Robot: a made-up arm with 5 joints.
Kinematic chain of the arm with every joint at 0, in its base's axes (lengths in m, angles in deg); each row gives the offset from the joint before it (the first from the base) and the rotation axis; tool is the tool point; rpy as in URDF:
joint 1: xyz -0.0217 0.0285 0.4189 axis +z
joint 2: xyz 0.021 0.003 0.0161 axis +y
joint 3: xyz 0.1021 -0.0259 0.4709 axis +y
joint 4: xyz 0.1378 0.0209 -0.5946 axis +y
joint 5: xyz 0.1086 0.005 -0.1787 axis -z
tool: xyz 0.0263 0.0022 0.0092 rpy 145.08 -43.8 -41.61
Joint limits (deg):
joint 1: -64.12..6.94
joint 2: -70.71..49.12
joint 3: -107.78..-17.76
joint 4: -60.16..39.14
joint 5: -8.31..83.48
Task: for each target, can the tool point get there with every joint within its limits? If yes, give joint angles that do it. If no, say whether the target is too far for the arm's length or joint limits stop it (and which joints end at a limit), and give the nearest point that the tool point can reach.
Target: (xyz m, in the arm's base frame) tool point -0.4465 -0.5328 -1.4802
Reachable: no: too far | nearest point 0.1396 -0.3337 -0.1563 | short by 1.461 m
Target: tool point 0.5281 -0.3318 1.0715
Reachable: yes | joints -33.02 -31.81 -53.23 6.91 16.89
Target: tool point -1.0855 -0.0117 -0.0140
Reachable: no: joint limits stop it (at a limit: joint 1, joint 2, joint 3, joint 4, joint 5) | nearest point 0.0146 -0.0987 -0.0773 | short by 1.105 m
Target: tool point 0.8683 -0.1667 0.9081
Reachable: yes | joints -11.05 -1.32 -68.50 -6.41 70.33
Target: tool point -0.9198 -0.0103 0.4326
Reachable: no: joint limits stop it (at a limit: joint 2, joint 3, joint 4) | nearest point -0.7478 -0.0029 1.2579 | short by 0.843 m
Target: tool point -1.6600 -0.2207 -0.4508
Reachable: no: too far | nearest point 0.0146 -0.0987 -0.0773 | short by 1.720 m
